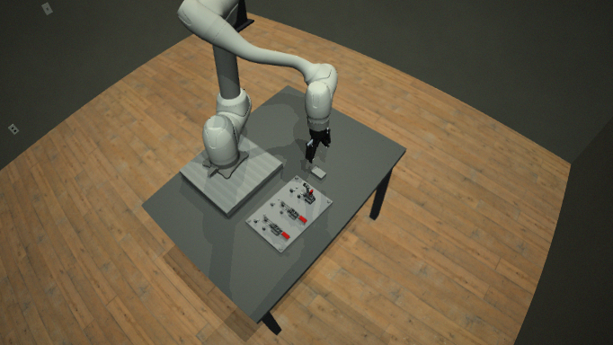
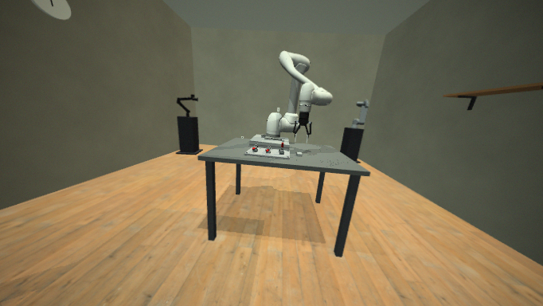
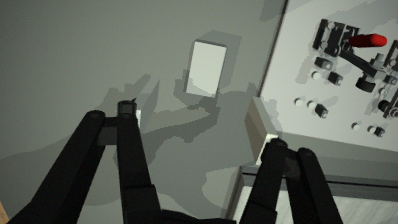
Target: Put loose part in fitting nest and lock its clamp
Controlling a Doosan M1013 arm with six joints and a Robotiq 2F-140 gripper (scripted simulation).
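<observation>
My hand is 13 cm above the loose part. From my hand the other things lie so: clamp 16 cm to the right, 7 cm below, 4 cm ahead; fixture plate 26 cm to the right, 13 cm below, 1 cm behind.
</observation>
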